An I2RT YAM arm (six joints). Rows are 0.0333 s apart.
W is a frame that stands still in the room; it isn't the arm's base.
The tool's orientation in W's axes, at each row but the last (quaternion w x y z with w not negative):
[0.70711, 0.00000, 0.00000, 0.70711]
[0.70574, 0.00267, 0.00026, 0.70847]
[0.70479, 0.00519, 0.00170, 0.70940]
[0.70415, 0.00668, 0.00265, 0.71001]
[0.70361, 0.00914, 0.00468, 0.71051]
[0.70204, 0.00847, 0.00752, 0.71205]
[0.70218, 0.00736, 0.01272, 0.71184]
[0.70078, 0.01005, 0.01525, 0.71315]
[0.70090, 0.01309, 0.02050, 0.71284]
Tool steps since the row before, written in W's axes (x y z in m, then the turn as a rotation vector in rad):
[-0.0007, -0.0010, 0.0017, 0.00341, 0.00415, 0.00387]
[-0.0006, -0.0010, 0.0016, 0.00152, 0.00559, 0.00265]
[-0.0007, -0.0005, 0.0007, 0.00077, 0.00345, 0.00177]
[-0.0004, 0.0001, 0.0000, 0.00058, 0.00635, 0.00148]
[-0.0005, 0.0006, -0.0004, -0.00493, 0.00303, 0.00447]
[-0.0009, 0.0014, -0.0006, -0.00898, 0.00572, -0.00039]
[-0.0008, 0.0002, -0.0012, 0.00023, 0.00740, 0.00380]
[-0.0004, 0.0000, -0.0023, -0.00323, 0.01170, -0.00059]
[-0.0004, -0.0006, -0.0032, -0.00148, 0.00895, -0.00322]
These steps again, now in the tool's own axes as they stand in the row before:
[-0.0010, 0.0007, 0.0017, 0.00415, -0.00341, 0.00387]
[-0.0010, 0.0006, 0.0016, 0.00559, -0.00153, 0.00264]
[-0.0005, 0.0007, 0.0007, 0.00345, -0.00078, 0.00176]
[0.0001, 0.0004, 0.0000, 0.00635, -0.00061, 0.00145]
[0.0006, 0.0005, -0.0004, 0.00311, 0.00499, 0.00435]
[0.0014, 0.0009, -0.0006, 0.00585, 0.00889, -0.00060]
[0.0002, 0.0008, -0.0012, 0.00737, -0.00022, 0.00386]
[0.0000, 0.0003, -0.0023, 0.01176, 0.00300, -0.00062]
[-0.0006, 0.0003, -0.0032, 0.00901, 0.00118, -0.00319]

